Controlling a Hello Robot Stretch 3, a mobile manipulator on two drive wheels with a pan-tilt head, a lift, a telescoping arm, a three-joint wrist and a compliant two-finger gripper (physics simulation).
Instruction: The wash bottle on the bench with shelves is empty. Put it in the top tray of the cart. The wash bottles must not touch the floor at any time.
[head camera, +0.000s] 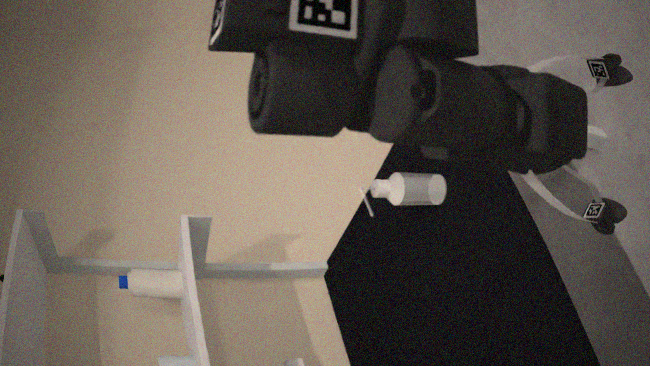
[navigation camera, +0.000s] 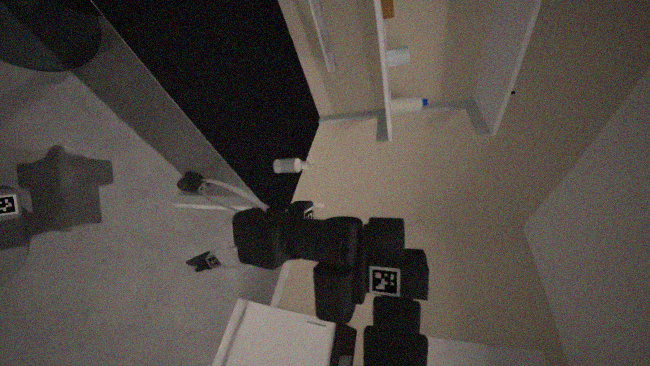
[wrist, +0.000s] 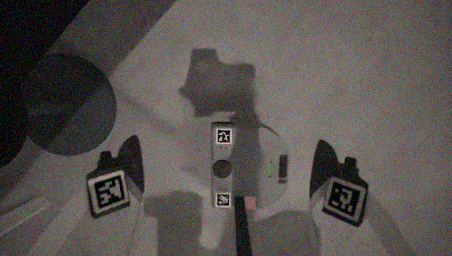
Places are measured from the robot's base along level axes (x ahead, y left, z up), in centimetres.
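Pixels of known places: gripper, between the fingertips: (head camera: 620, 144) (navigation camera: 188, 221) (wrist: 227, 157); robot's base, origin of its link: (wrist: 224, 158).
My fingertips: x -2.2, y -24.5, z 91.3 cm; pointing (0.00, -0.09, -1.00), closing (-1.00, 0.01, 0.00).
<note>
Ahead of a thing's pixels: the offset from my fingertips to its top centre. "*": to the spot under its first point. Level surfaces: height alone.
The wash bottle @(dx +10.2, dy -51.4, dz +2.3 cm) (head camera: 415, 189) (navigation camera: 287, 165), pale and translucent with a white top and thin spout, stands at the near end of the bench's black top @(dz -15.1 cm) (head camera: 450, 280) (navigation camera: 225, 75). Both camera pictures are turned sideways. My gripper (head camera: 614, 144) (navigation camera: 195, 222) (wrist: 227, 157) is open and empty, its fingers wide apart. It hangs over the grey floor beside the bench, apart from the bottle. The bottle does not show in the wrist view. The cart does not show in these views.
A shelf board (head camera: 192, 300) (navigation camera: 384, 75) on the wall carries a white bottle with a blue cap @(dx +38.3, dy -89.9, dz +48.4 cm) (head camera: 155, 283) (navigation camera: 407, 104). A dark round disc (navigation camera: 55, 37) (wrist: 70, 105) is beside the bench. A white box-like piece @(* dx -104.0, dy -79.8, dz -41.7 cm) (navigation camera: 280, 335) is near my arm. My base (wrist: 223, 165) is below.
</note>
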